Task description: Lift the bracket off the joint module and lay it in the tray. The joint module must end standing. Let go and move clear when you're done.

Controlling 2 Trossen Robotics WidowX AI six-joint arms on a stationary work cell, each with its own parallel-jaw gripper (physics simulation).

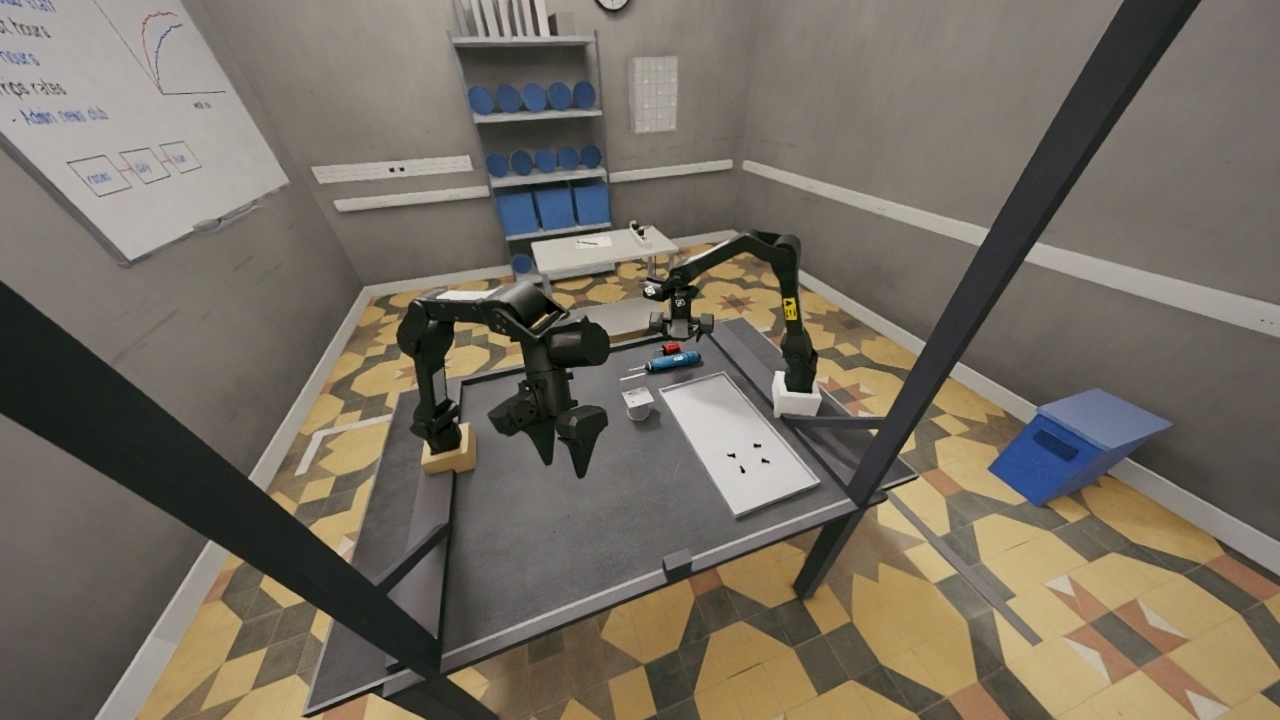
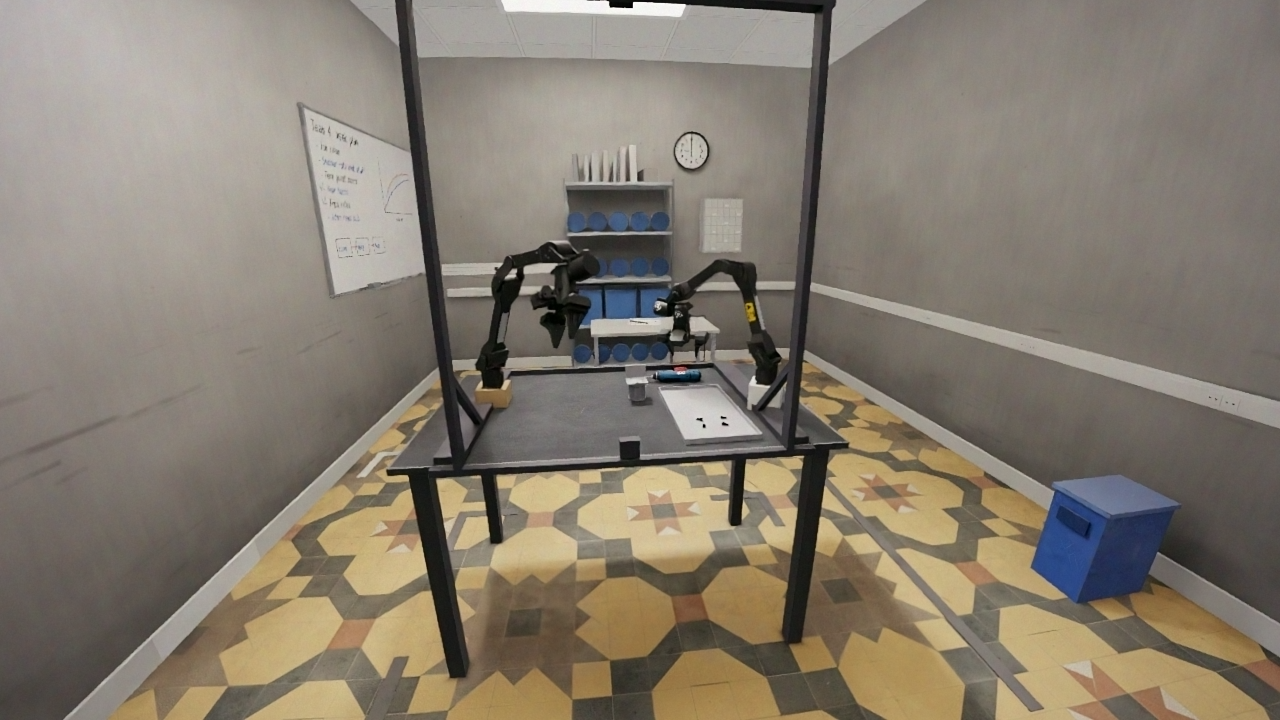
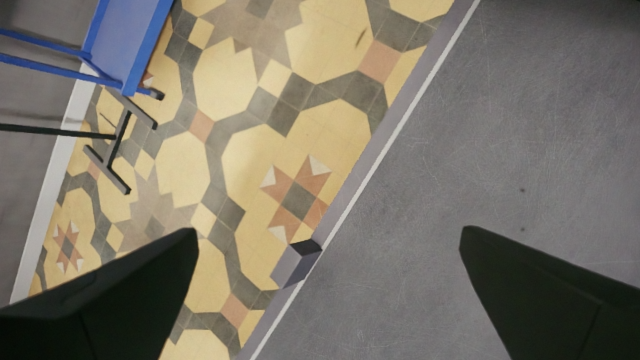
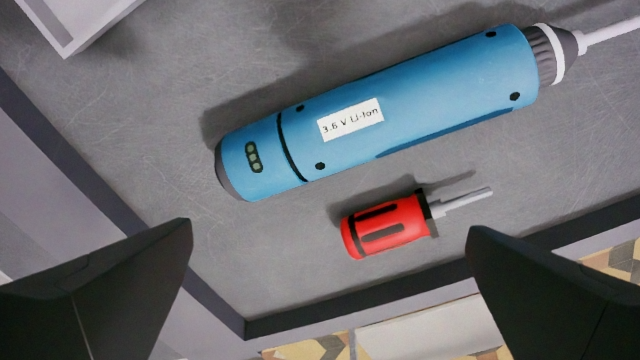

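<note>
The joint module is a small light-grey cylinder standing upright on the table, left of the tray. The pale bracket sits on top of it, with one plate rising at its back. The shallow white tray lies to their right. My left gripper is open and empty, high above the left part of the table. My right gripper is open and empty above the back of the table, near the tools.
Several small black screws lie in the tray's front part. A blue electric screwdriver lies behind the tray, beside a red screwdriver. Dark frame posts rise at the table's sides.
</note>
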